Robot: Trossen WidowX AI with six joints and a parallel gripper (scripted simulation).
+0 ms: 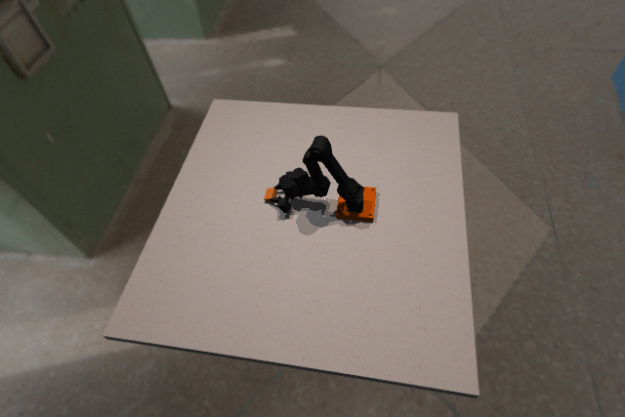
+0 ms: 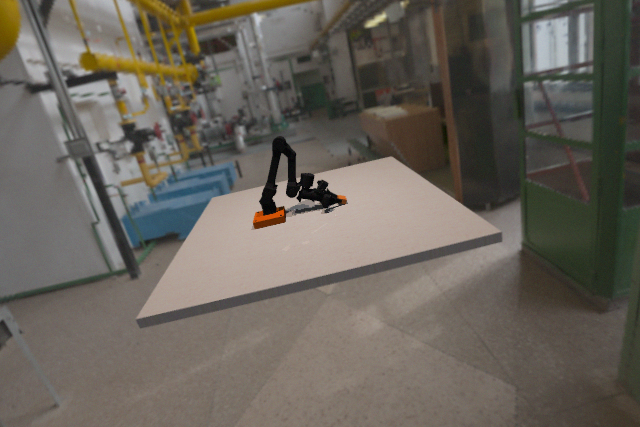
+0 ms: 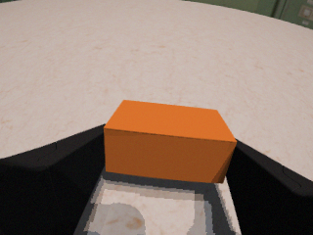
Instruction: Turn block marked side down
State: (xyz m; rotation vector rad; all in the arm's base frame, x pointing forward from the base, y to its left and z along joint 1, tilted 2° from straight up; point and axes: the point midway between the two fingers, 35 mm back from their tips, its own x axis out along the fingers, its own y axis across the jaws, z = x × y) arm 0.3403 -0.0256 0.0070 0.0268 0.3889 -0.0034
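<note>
My gripper tip is 10 mm above the orange block.
</note>
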